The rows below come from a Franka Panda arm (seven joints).
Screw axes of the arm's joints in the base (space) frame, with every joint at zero. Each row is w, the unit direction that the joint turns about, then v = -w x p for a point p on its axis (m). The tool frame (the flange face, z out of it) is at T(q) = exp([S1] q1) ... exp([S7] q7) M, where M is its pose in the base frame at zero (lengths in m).
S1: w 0 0 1 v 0.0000 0.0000 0.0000
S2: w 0 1 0 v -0.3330 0.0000 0.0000
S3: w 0 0 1 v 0.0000 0.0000 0.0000
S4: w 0 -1 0 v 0.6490 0.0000 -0.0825
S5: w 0 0 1 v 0.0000 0.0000 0.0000
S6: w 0 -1 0 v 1.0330 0.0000 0.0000
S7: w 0 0 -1 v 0.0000 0.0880 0.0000
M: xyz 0.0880 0.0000 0.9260 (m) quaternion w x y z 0 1 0 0
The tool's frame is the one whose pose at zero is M.
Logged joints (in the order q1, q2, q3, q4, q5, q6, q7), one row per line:
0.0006, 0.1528, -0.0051, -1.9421, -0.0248, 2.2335, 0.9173
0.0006, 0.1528, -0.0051, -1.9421, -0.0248, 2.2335, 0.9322
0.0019, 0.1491, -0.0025, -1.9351, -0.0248, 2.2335, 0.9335
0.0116, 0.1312, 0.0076, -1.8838, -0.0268, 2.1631, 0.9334
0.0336, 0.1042, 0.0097, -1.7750, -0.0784, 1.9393, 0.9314
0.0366, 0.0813, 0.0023, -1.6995, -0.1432, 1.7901, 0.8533
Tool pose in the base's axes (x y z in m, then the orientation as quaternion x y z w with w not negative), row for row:
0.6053, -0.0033, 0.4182, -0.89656, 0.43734, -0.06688, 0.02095
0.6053, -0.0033, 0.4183, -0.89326, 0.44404, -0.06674, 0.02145
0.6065, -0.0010, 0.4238, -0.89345, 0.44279, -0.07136, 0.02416
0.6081, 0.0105, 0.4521, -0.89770, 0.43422, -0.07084, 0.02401
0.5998, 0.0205, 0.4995, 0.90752, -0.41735, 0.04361, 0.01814
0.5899, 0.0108, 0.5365, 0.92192, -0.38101, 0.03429, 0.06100
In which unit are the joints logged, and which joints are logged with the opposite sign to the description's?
The joints are logged in radians. Opposite sign: none.
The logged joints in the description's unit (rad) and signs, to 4 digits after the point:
0.0006, 0.1528, -0.0051, -1.9421, -0.0248, 2.2335, 0.9173
0.0006, 0.1528, -0.0051, -1.9421, -0.0248, 2.2335, 0.9322
0.0019, 0.1491, -0.0025, -1.9351, -0.0248, 2.2335, 0.9335
0.0116, 0.1312, 0.0076, -1.8838, -0.0268, 2.1631, 0.9334
0.0336, 0.1042, 0.0097, -1.7750, -0.0784, 1.9393, 0.9314
0.0366, 0.0813, 0.0023, -1.6995, -0.1432, 1.7901, 0.8533

